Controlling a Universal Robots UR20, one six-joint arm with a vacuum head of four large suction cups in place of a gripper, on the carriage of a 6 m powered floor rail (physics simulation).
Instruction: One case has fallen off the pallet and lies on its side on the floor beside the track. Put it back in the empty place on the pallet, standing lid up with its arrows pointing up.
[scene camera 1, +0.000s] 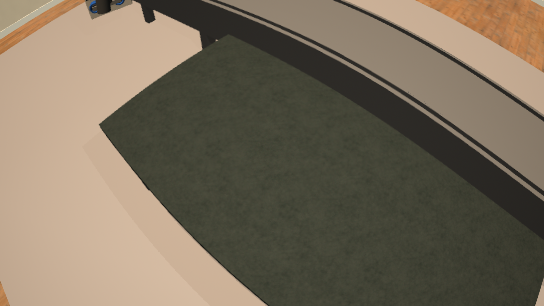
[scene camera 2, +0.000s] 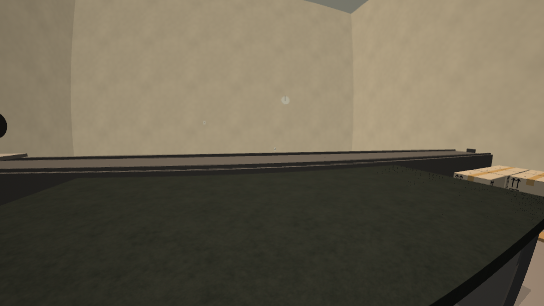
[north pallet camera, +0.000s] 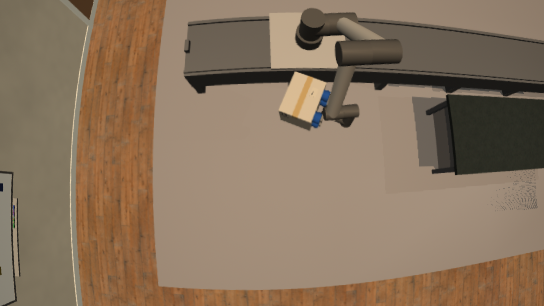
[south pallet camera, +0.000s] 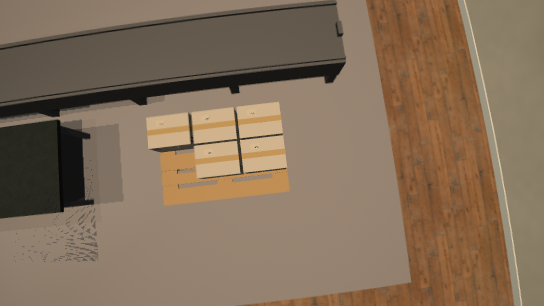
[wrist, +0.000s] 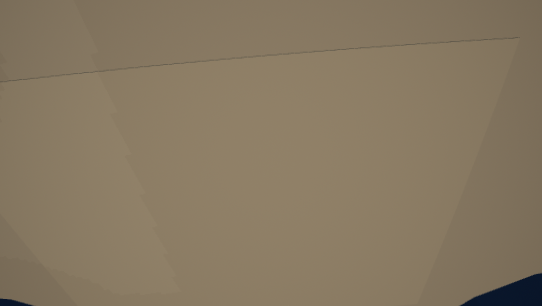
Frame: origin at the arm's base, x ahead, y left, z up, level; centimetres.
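Where they show: hand, tool point: (wrist: 272, 208).
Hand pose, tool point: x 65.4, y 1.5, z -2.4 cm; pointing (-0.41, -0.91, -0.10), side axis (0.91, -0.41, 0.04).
After its pixels a point has its place.
The loose case (north pallet camera: 303, 97) {x 60.5, y -9.7, z 9.6 cm}, beige with an orange tape strip across its lid, is off the floor beside the track in the north pallet view, its taped lid facing up and its body turned at an angle to the track. My suction head (north pallet camera: 320, 109) {x 65.4, y 1.5, z -2.4 cm} (scene camera 1: 106, 5) {x 65.4, y 1.5, z -2.4 cm} is shut on one side wall of the case, with blue cups against it. A case wall (wrist: 270, 150) {x 66.6, y 3.8, z -6.0 cm} fills much of the wrist view. The arrows cannot be read. The pallet (south pallet camera: 225, 195) {x 131.9, y 454.3, z -42.6 cm} carries several taped cases, lids up; its near-left place by the table is bare wood.
A dark green table (scene camera 1: 300, 150) {x 83.1, y 213.9, z -4.0 cm} (scene camera 2: 250, 225) {x 100.8, y 213.4, z -4.0 cm} (north pallet camera: 500, 135) {x 92.3, y 203.9, z -4.0 cm} (south pallet camera: 25, 170) {x 91.2, y 288.9, z -4.0 cm} stands beside the rail (scene camera 1: 450, 85) (north pallet camera: 230, 47) (south pallet camera: 200, 55), between my arm and the pallet. The carriage (north pallet camera: 285, 55) {x 17.2, y -21.9, z -0.1 cm} is near the rail's north end.
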